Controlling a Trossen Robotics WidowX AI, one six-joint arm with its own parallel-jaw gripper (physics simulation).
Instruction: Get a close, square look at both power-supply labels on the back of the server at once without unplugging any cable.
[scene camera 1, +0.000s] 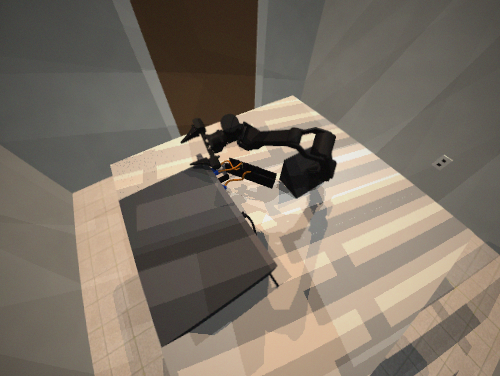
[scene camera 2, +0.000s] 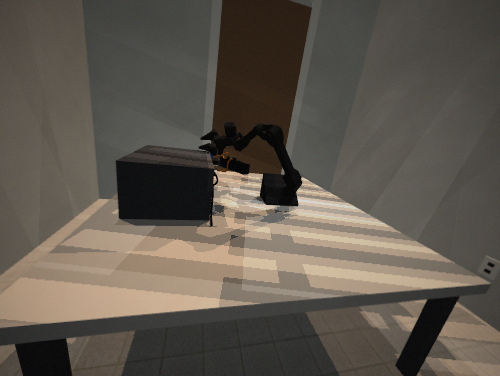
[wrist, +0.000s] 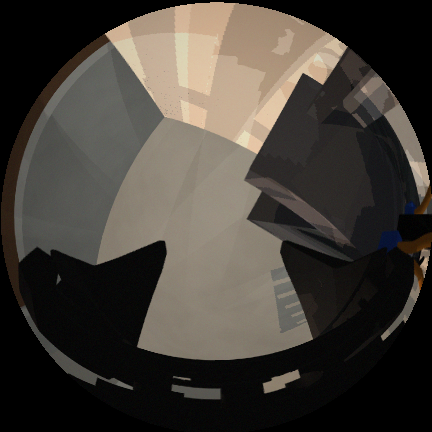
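Pixels of known places: gripper, fingertip midpoint: (scene camera 1: 185, 153) (scene camera 2: 199, 143) (wrist: 224, 247); arm's base, origin of the base link: (scene camera 1: 313, 170) (scene camera 2: 288, 191).
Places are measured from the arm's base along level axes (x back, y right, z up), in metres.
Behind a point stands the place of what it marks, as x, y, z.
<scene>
The dark server (scene camera 1: 190, 240) {-0.607, 0.023, 0.148} (scene camera 2: 165, 190) {-0.631, -0.164, 0.054} (wrist: 290, 130) {-0.404, 0.289, 0.125} stands on the table at the left in both scene views and fills the right of the wrist view. Orange cables (scene camera 1: 243, 176) {-0.330, 0.123, 0.110} (wrist: 414, 244) and blue connectors (scene camera 1: 216, 171) {-0.405, 0.186, 0.141} (wrist: 390, 240) are at its back, near the far corner; in the wrist view they sit at the right edge. The power-supply labels cannot be made out in any view. My gripper (scene camera 1: 188, 152) {-0.460, 0.292, 0.185} (scene camera 2: 200, 142) {-0.460, 0.292, 0.185} (wrist: 224, 247) {-0.460, 0.292, 0.185} is open and empty, close by the server's far back corner, around the height of its top or slightly above.
A long black block (scene camera 1: 260, 177) {-0.290, 0.072, 0.122} (scene camera 2: 240, 167) {-0.281, 0.050, 0.110} extends behind the server, beside the orange cables and below the arm. A thin black cable (scene camera 1: 251, 221) {-0.412, -0.020, 0.062} curves out from the server's back. The arm's base (scene camera 1: 300, 175) {-0.079, 0.020, 0.007} (scene camera 2: 275, 192) {-0.078, 0.004, -0.008} stands behind the server on the table (scene camera 1: 370, 235) {-0.035, -0.362, -0.063} (scene camera 2: 350, 260) {-0.055, -0.512, -0.063}.
</scene>
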